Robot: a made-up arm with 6 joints.
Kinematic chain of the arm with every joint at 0, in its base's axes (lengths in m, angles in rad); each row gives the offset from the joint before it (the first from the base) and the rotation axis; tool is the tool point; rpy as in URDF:
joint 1: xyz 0 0 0.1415 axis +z
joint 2: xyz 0 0 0 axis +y
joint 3: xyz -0.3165 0 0.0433 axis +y
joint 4: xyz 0.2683 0 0.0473 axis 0.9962 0 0.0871
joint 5: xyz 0 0 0 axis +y
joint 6: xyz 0.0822 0 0.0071 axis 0.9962 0 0.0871
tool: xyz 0 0 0 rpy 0 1.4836 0
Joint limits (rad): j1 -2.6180..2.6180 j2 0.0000..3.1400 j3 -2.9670..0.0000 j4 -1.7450..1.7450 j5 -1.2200..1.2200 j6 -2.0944..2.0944
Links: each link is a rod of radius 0.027 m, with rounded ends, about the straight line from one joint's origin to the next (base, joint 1, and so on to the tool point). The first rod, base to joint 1, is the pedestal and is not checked.
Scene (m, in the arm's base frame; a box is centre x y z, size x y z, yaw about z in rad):
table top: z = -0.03
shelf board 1: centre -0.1 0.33 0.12 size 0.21 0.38 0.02 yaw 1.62
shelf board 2: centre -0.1 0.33 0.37 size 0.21 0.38 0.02 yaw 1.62
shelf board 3: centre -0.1 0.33 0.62 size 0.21 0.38 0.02 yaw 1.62
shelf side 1: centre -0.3 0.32 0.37 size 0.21 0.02 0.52 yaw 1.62
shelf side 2: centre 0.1 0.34 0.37 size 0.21 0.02 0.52 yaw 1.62
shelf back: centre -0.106 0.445 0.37 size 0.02 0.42 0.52 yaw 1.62
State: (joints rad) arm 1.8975 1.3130 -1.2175 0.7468 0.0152 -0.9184
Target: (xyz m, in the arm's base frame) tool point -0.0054 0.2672 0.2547
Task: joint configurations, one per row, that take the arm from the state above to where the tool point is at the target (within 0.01 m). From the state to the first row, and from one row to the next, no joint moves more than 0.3 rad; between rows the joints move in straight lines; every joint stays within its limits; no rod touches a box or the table.
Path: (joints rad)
1: 2.0112 1.0702 -1.0666 0.7489 0.0948 -0.9184
2: 2.1249 0.8275 -0.9158 0.7509 0.1745 -0.9184
3: 1.9156 0.8012 -0.6872 0.7402 0.1627 -0.9184
4: 1.7064 0.7750 -0.4586 0.7294 0.1509 -0.9184
5: 1.4971 0.7487 -0.2301 0.7187 0.1391 -0.9184
6: 1.5242 0.9551 -0.3551 0.7245 0.1127 -0.9184
7: 1.5513 1.1615 -0.4802 0.7304 0.0863 -0.9184
8: 1.5784 1.3678 -0.6053 0.7363 0.0599 -0.9184

